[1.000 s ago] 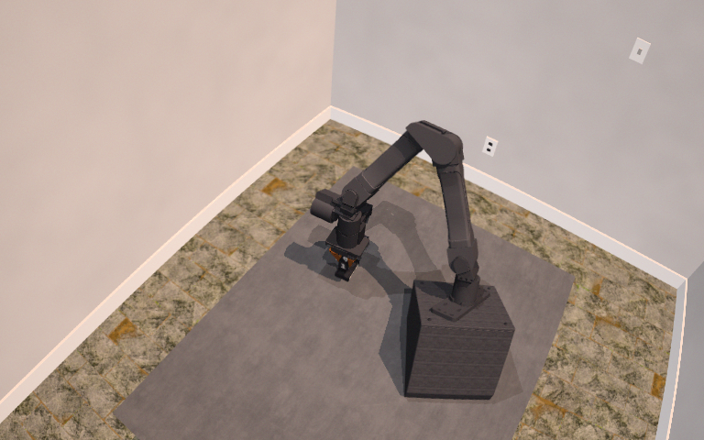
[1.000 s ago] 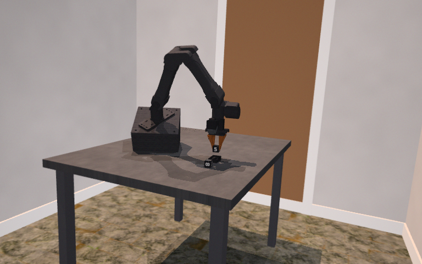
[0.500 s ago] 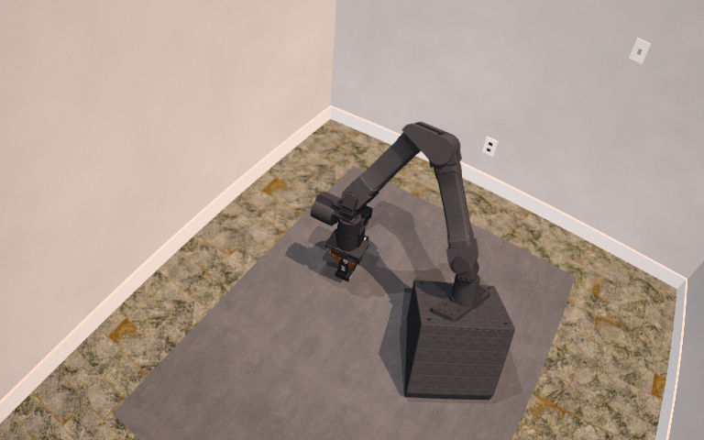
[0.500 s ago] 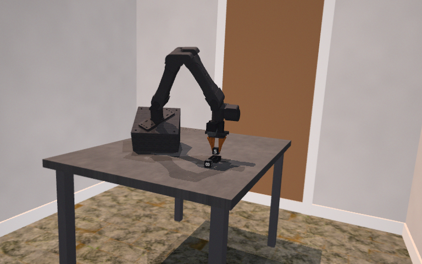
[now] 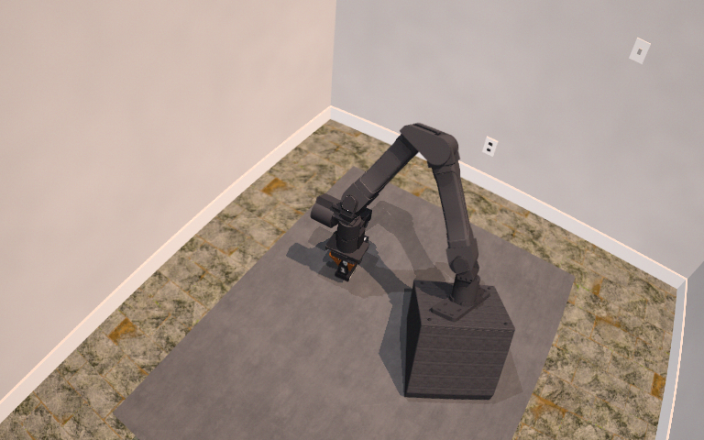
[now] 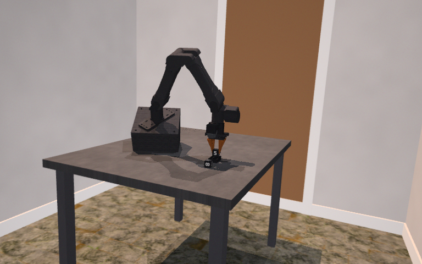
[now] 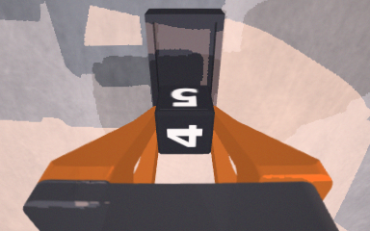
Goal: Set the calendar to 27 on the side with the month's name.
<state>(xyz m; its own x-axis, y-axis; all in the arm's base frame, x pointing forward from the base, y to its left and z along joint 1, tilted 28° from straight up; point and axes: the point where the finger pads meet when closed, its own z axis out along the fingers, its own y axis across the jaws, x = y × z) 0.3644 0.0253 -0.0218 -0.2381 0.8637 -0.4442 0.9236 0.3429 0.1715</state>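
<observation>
Right now the black cube is right at my hand. Also, from my hand: black digit cube (3 cm ahead, 12 cm to the right, 3 cm below); then black tray (2 cm to the right, 3 cm below).
</observation>
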